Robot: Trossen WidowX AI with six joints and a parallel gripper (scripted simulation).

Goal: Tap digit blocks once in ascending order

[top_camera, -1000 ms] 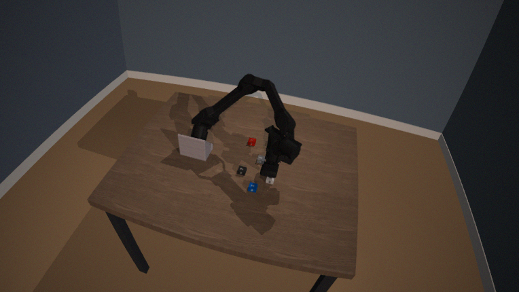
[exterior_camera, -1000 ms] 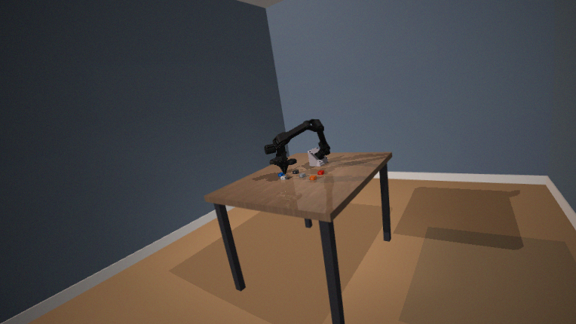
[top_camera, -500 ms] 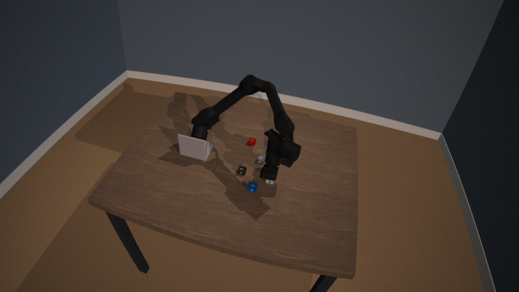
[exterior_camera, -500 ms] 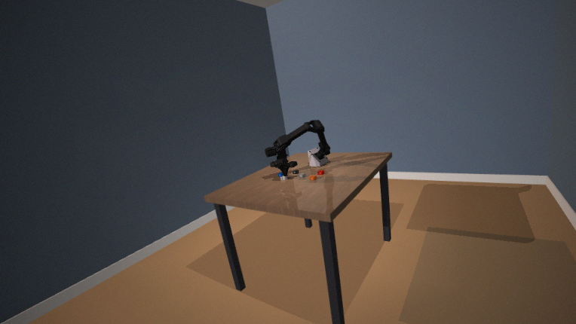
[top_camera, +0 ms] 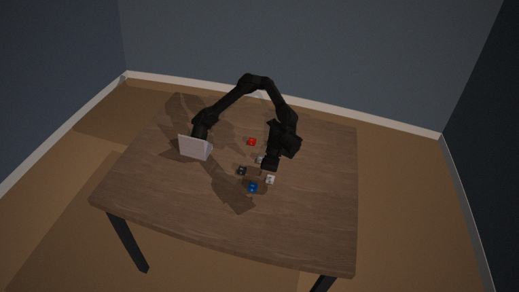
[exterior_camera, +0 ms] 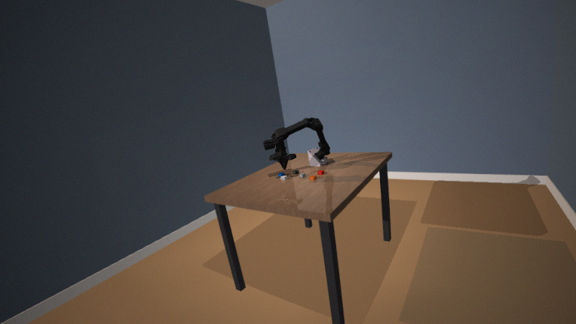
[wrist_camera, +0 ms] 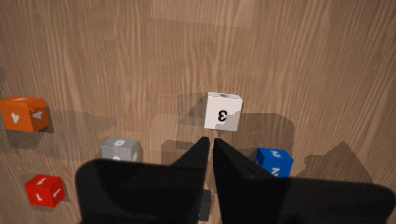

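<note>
My gripper tip is 6 cm above the white block, 1 cm to the left of it and 1 cm short of it. The rest, counted from my gripper tip: grey block: 9 cm to the left, 6 cm below, 6 cm behind; then black block: 12 cm behind, 6 cm below, 1 cm to the right; then blue block: 8 cm to the right, 6 cm below, 5 cm behind.
</note>
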